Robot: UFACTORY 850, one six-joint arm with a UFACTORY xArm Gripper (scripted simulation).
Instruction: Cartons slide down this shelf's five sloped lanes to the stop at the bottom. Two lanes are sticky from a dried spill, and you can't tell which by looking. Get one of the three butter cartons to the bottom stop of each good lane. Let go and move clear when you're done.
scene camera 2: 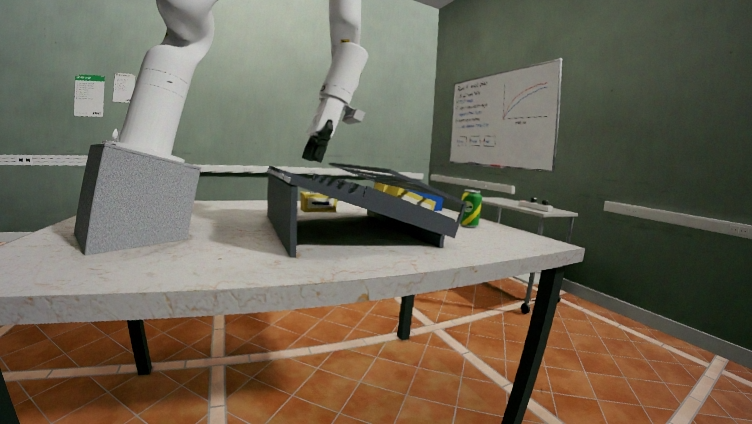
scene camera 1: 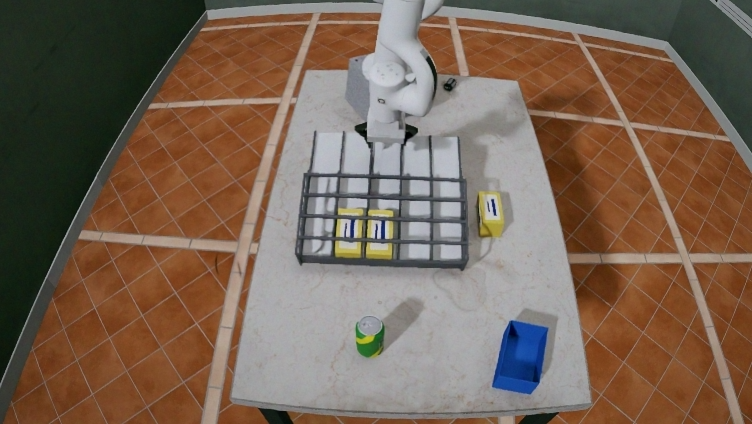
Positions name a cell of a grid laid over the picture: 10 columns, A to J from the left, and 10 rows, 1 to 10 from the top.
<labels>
A butter carton (scene camera 1: G6) is 1.41 m from the lens. A butter carton (scene camera 1: F6): 1.28 m from the lens. A butter carton (scene camera 1: E6) is 1.29 m from the lens.
</labels>
